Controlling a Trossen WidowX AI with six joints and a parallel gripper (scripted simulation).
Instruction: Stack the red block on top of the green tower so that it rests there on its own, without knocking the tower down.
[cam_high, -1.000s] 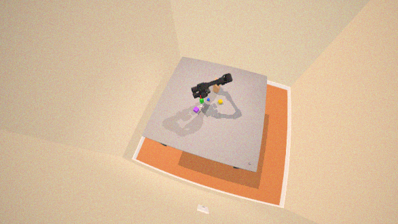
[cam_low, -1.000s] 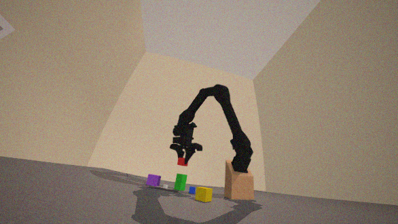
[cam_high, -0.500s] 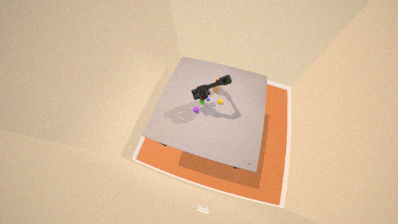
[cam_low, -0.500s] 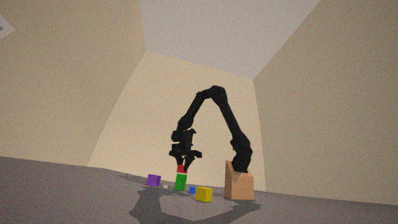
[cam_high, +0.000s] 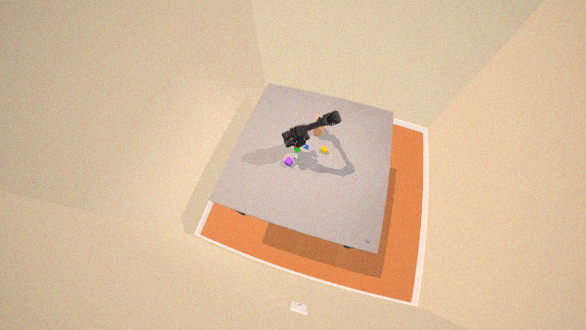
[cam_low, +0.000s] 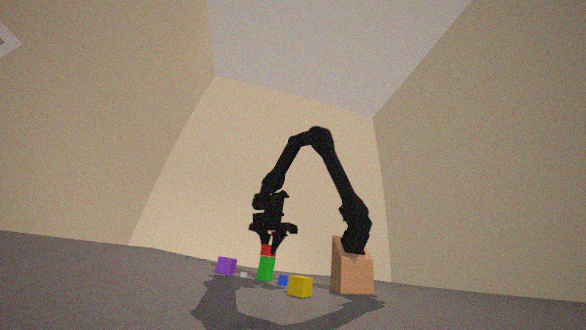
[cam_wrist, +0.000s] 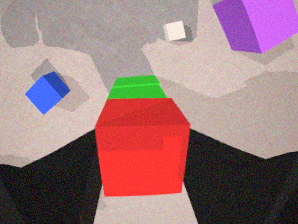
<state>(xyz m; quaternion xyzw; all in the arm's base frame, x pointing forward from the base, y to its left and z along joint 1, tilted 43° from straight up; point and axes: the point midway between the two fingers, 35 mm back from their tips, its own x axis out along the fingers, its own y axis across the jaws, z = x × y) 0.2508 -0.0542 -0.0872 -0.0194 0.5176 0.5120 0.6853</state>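
The red block lies 10 mm above my gripper tip. From my gripper tip the other things lie so: tiny white piece: 60 mm ahead, 20 mm to the left, 70 mm below; purple block: 130 mm ahead, 10 mm to the right, 60 mm below; blue block: 60 mm behind, 60 mm to the left, 70 mm below.
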